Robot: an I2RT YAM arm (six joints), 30 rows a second.
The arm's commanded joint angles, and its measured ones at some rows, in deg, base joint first. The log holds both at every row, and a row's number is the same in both.
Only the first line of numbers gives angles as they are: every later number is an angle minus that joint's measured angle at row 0.
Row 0, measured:
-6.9 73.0 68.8 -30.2 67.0 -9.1
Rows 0 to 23, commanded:
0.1 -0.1 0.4 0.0 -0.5 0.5
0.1 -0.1 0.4 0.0 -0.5 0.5
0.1 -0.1 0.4 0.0 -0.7 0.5
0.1 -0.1 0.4 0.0 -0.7 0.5
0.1 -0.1 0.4 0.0 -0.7 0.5
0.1 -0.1 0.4 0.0 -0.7 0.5
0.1 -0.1 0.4 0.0 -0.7 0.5
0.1 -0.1 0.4 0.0 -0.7 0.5
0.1 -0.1 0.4 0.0 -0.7 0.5
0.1 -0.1 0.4 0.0 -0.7 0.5
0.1 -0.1 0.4 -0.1 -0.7 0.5
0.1 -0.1 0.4 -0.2 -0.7 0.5
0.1 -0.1 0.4 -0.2 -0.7 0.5
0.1 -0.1 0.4 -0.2 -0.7 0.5
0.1 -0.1 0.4 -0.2 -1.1 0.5
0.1 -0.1 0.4 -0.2 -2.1 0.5
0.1 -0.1 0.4 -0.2 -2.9 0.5
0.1 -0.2 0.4 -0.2 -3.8 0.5
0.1 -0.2 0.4 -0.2 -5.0 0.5
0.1 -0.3 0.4 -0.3 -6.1 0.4
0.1 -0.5 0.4 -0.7 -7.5 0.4
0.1 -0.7 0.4 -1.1 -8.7 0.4
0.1 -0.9 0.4 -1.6 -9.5 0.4
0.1 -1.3 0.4 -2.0 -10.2 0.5
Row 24, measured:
0.0 0.0 0.0 -1.4 -6.1 -0.1
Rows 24 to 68, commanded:
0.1 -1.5 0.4 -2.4 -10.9 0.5
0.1 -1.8 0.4 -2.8 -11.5 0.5
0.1 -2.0 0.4 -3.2 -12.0 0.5
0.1 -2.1 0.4 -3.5 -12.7 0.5
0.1 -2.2 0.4 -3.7 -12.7 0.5
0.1 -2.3 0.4 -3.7 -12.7 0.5
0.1 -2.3 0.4 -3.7 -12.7 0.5
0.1 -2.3 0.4 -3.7 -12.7 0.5
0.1 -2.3 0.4 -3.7 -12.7 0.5
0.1 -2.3 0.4 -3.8 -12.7 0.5
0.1 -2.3 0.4 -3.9 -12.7 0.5
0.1 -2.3 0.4 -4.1 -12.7 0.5
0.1 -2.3 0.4 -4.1 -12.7 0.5
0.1 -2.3 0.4 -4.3 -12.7 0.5
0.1 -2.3 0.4 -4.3 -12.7 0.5
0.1 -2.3 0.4 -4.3 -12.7 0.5
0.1 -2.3 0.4 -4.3 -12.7 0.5
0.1 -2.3 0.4 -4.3 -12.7 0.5
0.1 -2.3 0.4 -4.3 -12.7 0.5
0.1 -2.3 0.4 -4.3 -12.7 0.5
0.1 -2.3 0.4 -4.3 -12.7 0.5
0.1 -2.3 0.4 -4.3 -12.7 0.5
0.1 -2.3 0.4 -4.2 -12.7 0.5
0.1 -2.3 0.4 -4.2 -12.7 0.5
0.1 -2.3 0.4 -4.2 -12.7 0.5
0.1 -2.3 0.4 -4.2 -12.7 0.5
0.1 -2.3 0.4 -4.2 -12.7 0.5
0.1 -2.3 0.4 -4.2 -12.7 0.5
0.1 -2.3 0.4 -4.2 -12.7 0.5
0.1 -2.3 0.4 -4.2 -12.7 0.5
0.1 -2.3 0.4 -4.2 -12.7 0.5
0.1 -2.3 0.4 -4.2 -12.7 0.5
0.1 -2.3 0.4 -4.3 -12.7 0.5
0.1 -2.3 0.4 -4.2 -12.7 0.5
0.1 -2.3 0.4 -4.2 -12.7 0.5
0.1 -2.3 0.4 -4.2 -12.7 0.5
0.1 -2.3 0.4 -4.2 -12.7 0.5
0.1 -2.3 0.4 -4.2 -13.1 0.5
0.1 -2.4 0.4 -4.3 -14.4 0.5
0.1 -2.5 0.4 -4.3 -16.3 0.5
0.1 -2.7 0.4 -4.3 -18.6 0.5
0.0 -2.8 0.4 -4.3 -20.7 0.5
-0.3 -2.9 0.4 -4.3 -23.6 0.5
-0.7 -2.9 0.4 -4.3 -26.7 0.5
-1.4 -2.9 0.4 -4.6 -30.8 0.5
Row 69, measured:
-0.3 -1.9 0.0 -4.3 -20.3 0.0
